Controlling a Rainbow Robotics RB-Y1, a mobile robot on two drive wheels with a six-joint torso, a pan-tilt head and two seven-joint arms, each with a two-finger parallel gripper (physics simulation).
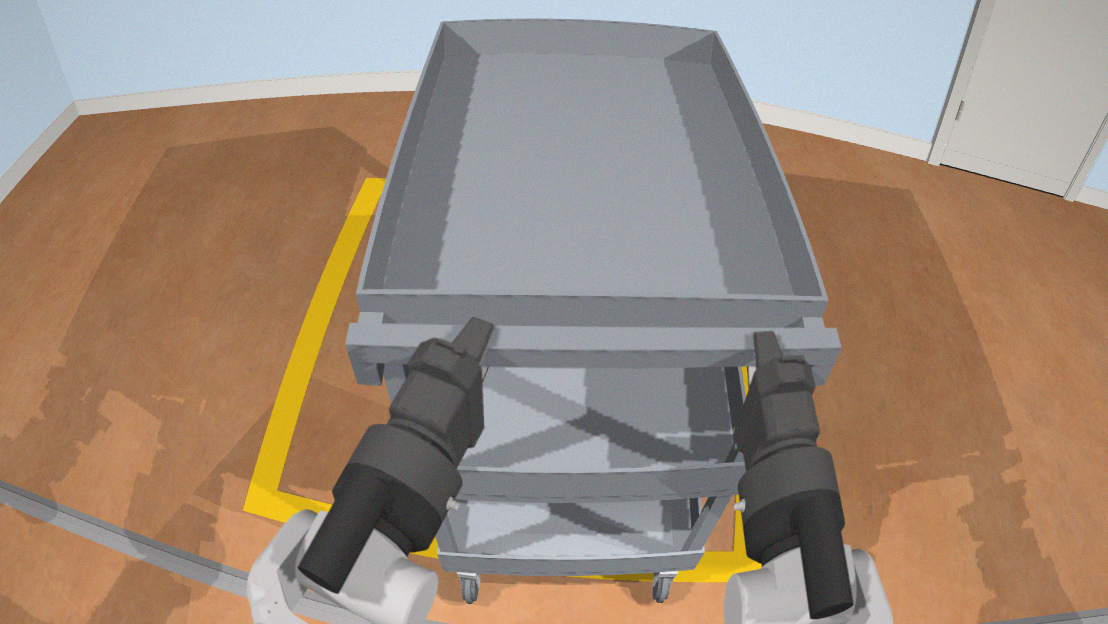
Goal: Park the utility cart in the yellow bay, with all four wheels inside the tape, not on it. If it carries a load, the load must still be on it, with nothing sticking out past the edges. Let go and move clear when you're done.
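Frame: origin at the robot's base, x ahead, y left, z up, level; centimetres.
Where they show: left gripper, fingertip midpoint: (483,335); right gripper, fingertip midpoint: (759,345).
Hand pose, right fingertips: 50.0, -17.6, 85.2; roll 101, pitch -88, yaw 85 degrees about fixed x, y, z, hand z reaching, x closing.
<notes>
After its pixels a point has its place, as x, y, z.
The grey utility cart (573,178) @[78.8, 0.6, 79.5] stands in front of me, its top tray empty. Its left side lies inside the left tape line of the yellow bay (306,352) @[108.9, 64.2, 0.2]; the near tape line passes under its near end. The two near wheels (469,588) @[50.3, 15.2, 9.1] (661,587) @[53.0, -20.6, 8.3] show on the floor on my side of that near line. The far wheels are hidden under the cart. My left gripper (473,334) @[49.3, 7.1, 85.2] is shut on the cart's handle bar (620,338) @[48.9, -4.4, 86.5] left of its middle. My right gripper (766,343) @[50.0, -17.6, 85.2] is shut on the same bar near its right end.
A grey floor strip (131,534) @[47.2, 101.0, 0.5] crosses at the lower left, on the near side of the bay. A blue wall (232,38) @[235.2, 141.5, 30.9] with a white baseboard stands behind the cart. A pale door (1023,93) @[218.3, -174.1, 44.6] is at the upper right.
</notes>
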